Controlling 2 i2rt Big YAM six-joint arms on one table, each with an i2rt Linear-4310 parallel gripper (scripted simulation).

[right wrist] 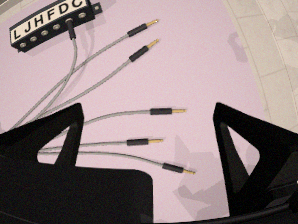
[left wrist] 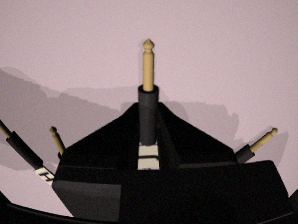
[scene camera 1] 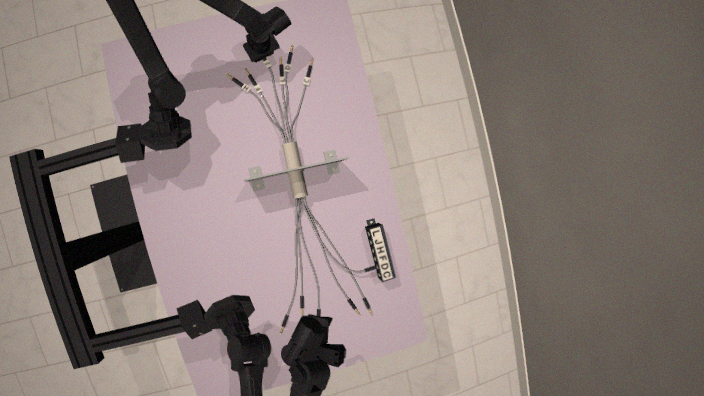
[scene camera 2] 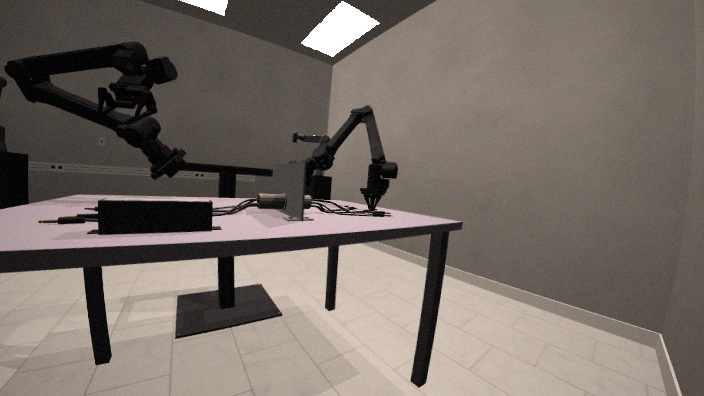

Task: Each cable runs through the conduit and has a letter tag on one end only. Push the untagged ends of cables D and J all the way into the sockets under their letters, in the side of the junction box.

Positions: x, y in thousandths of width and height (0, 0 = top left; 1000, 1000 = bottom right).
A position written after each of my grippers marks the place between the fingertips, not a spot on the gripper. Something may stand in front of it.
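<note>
Left gripper (left wrist: 498, 493). Right gripper (scene camera 2: 167, 297), visible also in right wrist view (right wrist: 498, 493). Tagged plug (left wrist: 498, 417); out of frame in right wrist view.
</note>
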